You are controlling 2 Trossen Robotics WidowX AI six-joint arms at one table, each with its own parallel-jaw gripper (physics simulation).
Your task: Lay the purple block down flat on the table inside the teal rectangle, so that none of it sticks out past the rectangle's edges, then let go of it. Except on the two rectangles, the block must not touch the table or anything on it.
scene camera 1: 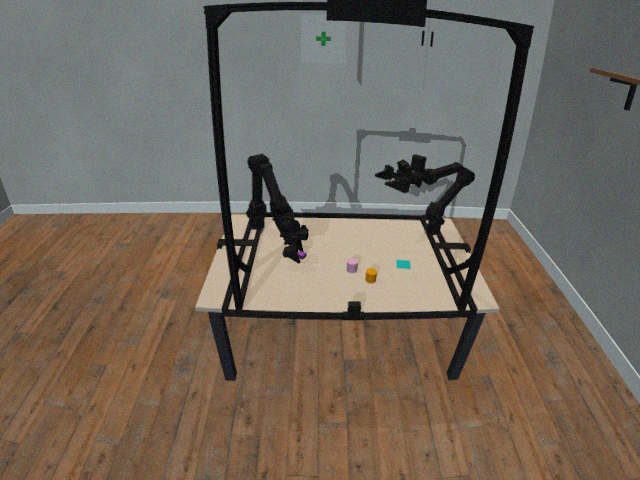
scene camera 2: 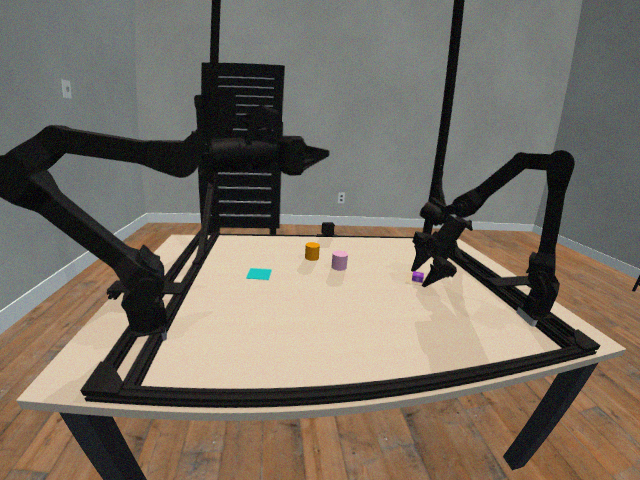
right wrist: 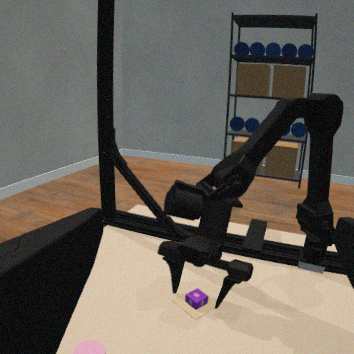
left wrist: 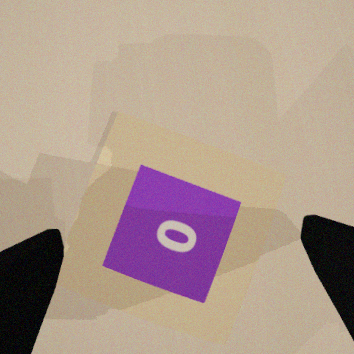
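Pixels of known places: left gripper, fingertip midpoint: (scene camera 1: pixel 300 257) (scene camera 2: pixel 417 278) (right wrist: pixel 194 300) (left wrist: pixel 183 235); right gripper, fingertip midpoint: (scene camera 1: pixel 379 179) (scene camera 2: pixel 317 151) (right wrist: pixel 222 225); left arm's base, link origin: (scene camera 1: pixel 256 226) (scene camera 2: pixel 535 312) (right wrist: pixel 312 257); right arm's base, link origin: (scene camera 1: pixel 433 231) (scene camera 2: pixel 148 325).
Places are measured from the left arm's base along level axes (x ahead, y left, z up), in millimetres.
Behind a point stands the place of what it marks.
Observation:
The purple block (scene camera 1: pixel 302 255) {x 262, y -224, z 0 mm} (scene camera 2: pixel 417 276) {x 263, y -197, z -1 mm} (left wrist: pixel 172 233) {x 256, y -210, z 0 mm} (right wrist: pixel 197 298) {x 265, y -203, z 0 mm}, marked with a white 0, lies flat on a pale beige rectangle (left wrist: pixel 197 161) {x 280, y -221, z -18 mm} (right wrist: pixel 195 313) {x 286, y -197, z -18 mm} at the left of the table in scene camera 1. My left gripper (scene camera 1: pixel 296 257) {x 253, y -214, z -17 mm} (scene camera 2: pixel 421 276) {x 253, y -214, z -17 mm} (left wrist: pixel 183 235) {x 253, y -214, z -17 mm} (right wrist: pixel 194 300) {x 253, y -214, z -17 mm} is open, lowered around the block with one finger on each side, not touching it. The teal rectangle (scene camera 1: pixel 403 264) {x 714, y -216, z -18 mm} (scene camera 2: pixel 259 273) {x 713, y -215, z -18 mm} lies empty far across the table. My right gripper (scene camera 1: pixel 381 174) {x 578, y -81, z 325 mm} (scene camera 2: pixel 323 153) {x 578, y -81, z 325 mm} is open and empty, held high above the table.
A pink cylinder (scene camera 1: pixel 351 265) {x 479, y -302, z 21 mm} (scene camera 2: pixel 339 260) {x 487, y -256, z 14 mm} (right wrist: pixel 88 348) {x 478, y -283, z 27 mm} and an orange cylinder (scene camera 1: pixel 370 275) {x 559, y -363, z 21 mm} (scene camera 2: pixel 312 250) {x 564, y -318, z 16 mm} stand between the block and the teal rectangle. A small black fixture (scene camera 1: pixel 353 307) {x 494, y -569, z 27 mm} (scene camera 2: pixel 328 229) {x 497, y -543, z 13 mm} sits at the table edge. Black frame rails border the table; a shelf rack (right wrist: pixel 227 105) stands behind.

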